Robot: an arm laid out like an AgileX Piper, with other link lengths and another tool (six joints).
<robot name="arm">
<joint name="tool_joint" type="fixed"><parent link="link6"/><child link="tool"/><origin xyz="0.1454 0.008 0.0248" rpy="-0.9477 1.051 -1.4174"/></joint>
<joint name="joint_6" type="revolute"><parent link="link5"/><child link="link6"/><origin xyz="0.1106 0 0.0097"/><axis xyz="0.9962 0 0.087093"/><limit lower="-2.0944" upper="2.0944"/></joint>
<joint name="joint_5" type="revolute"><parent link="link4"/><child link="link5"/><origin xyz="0 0 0"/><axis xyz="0 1 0"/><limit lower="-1.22" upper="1.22"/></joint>
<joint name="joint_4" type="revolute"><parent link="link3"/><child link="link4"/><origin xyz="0.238 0 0.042"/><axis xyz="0.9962 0 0.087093"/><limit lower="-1.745" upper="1.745"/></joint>
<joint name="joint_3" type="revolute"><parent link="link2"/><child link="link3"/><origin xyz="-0.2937 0 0.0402"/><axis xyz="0 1 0"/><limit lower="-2.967" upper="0"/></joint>
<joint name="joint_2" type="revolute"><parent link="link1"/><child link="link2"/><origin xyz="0 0 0"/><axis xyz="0 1 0"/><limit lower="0" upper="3.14"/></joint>
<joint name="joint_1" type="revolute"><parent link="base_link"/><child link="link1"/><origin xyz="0 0 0.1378"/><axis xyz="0 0 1"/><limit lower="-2.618" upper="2.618"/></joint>
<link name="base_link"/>
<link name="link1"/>
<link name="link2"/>
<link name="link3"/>
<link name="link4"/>
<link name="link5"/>
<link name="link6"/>
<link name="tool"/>
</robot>
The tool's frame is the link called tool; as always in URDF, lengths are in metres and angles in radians.
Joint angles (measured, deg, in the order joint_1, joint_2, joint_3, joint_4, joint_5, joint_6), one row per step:
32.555 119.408 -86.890 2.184 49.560 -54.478
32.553 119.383 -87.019 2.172 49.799 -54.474
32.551 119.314 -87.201 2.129 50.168 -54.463
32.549 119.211 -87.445 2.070 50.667 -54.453
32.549 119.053 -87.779 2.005 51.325 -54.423
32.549 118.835 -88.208 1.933 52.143 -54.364
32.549 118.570 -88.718 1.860 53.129 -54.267
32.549 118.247 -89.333 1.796 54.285 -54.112
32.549 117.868 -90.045 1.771 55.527 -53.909
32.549 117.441 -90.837 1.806 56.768 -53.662
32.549 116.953 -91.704 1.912 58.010 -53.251
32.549 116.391 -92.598 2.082 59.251 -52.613
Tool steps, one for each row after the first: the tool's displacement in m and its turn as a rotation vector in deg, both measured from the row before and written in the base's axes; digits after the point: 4 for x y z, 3 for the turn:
-0.0002 -0.0001 0.0006 -0.050 0.069 0.008
-0.0003 -0.0003 0.0011 -0.088 0.084 0.019
-0.0004 -0.0004 0.0015 -0.117 0.105 0.031
-0.0004 -0.0005 0.0022 -0.124 0.118 0.021
-0.0005 -0.0005 0.0030 -0.126 0.124 -0.001
-0.0007 -0.0006 0.0037 -0.141 0.162 -0.034
-0.0007 -0.0006 0.0045 -0.128 0.181 -0.092
-0.0007 -0.0004 0.0054 -0.055 0.149 -0.153
-0.0004 0.0000 0.0062 0.067 0.076 -0.219
-0.0002 0.0005 0.0071 0.221 0.019 -0.403
-0.0002 0.0008 0.0079 0.364 -0.001 -0.640

